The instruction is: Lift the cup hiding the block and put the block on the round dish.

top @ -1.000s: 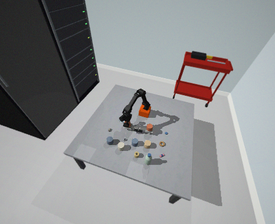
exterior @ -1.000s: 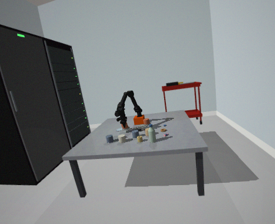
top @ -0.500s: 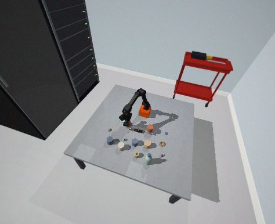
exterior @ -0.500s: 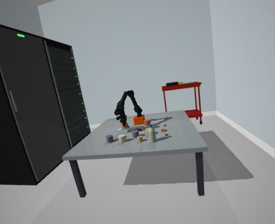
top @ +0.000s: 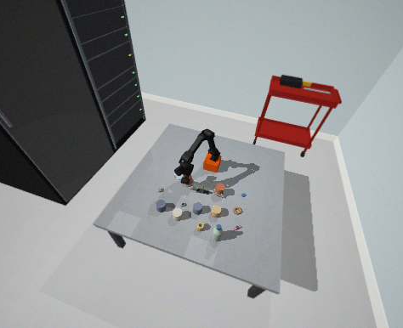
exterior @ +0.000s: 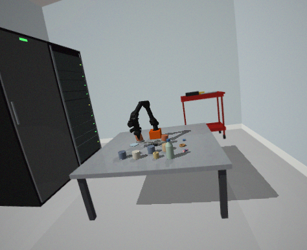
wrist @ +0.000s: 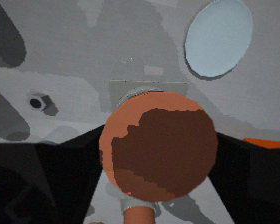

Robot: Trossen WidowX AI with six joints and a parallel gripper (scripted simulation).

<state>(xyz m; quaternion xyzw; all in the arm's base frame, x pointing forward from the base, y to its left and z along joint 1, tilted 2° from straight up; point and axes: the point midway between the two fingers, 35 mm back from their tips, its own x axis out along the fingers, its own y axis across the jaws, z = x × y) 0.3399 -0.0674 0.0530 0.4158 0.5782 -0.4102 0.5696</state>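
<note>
The grey block is 20 mm below my gripper tip and 10 mm to the left of it. From my gripper tip the other things lie so: nut 170 mm ahead, 90 mm below, 60 mm to the left; then pale blue round dish 120 mm to the right, 100 mm below, 80 mm behind; then orange cup 20 mm to the right, 10 mm ahead, 10 mm above.
</note>
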